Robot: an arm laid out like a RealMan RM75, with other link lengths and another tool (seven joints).
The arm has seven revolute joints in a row. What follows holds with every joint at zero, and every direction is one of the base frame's. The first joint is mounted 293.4 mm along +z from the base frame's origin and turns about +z. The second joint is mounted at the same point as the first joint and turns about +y. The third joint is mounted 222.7 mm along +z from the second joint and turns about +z. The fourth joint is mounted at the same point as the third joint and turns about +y. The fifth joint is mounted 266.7 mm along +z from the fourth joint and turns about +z. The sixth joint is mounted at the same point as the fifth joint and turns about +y. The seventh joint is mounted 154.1 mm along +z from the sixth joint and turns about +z. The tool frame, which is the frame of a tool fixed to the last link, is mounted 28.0 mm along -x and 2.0 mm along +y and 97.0 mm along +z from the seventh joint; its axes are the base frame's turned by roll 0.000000, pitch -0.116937 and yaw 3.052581 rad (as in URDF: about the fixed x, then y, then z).
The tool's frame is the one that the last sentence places.
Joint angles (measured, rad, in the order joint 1, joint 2, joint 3, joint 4, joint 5, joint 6, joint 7), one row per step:
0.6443 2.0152 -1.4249 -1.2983 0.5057 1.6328 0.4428
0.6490 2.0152 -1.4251 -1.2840 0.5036 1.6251 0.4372
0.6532 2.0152 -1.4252 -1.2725 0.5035 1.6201 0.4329
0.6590 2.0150 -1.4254 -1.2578 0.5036 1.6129 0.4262
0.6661 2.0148 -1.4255 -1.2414 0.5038 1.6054 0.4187
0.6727 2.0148 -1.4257 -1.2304 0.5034 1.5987 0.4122
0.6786 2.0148 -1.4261 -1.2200 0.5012 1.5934 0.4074
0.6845 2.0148 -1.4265 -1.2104 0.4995 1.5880 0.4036
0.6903 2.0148 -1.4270 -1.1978 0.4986 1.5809 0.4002
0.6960 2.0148 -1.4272 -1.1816 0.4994 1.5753 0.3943
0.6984 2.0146 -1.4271 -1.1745 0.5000 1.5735 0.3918
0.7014 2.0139 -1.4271 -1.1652 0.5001 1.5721 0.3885
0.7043 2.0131 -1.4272 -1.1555 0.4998 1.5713 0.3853
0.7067 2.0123 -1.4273 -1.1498 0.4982 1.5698 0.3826
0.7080 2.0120 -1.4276 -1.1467 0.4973 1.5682 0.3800
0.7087 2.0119 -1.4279 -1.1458 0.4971 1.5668 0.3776
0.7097 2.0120 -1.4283 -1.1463 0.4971 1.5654 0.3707
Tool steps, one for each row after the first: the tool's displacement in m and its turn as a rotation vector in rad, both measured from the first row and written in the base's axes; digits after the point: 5 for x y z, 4 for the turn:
0.00195 0.00106 -0.00153 -0.0026 -0.0028 0.0010
0.00315 0.00161 -0.00300 -0.0060 -0.0039 0.0013
0.00441 0.00258 -0.00483 -0.0104 -0.0052 0.0037
0.00559 0.00365 -0.00687 -0.0156 -0.0066 0.0066
0.00546 0.00515 -0.00824 -0.0186 -0.0079 0.0126
0.00597 0.00631 -0.00928 -0.0212 -0.0111 0.0163
0.00614 0.00757 -0.01028 -0.0229 -0.0135 0.0201
0.00702 0.00871 -0.01176 -0.0246 -0.0153 0.0217
0.00883 0.00886 -0.01391 -0.0307 -0.0165 0.0210
0.00973 0.00878 -0.01477 -0.0337 -0.0170 0.0201
0.01129 0.00852 -0.01562 -0.0379 -0.0189 0.0183
0.01317 0.00806 -0.01642 -0.0427 -0.0215 0.0156
0.01421 0.00833 -0.01653 -0.0445 -0.0246 0.0161
0.01466 0.00861 -0.01670 -0.0458 -0.0263 0.0178
0.01453 0.00897 -0.01681 -0.0465 -0.0268 0.0206
0.01363 0.00954 -0.01696 -0.0494 -0.0275 0.0287

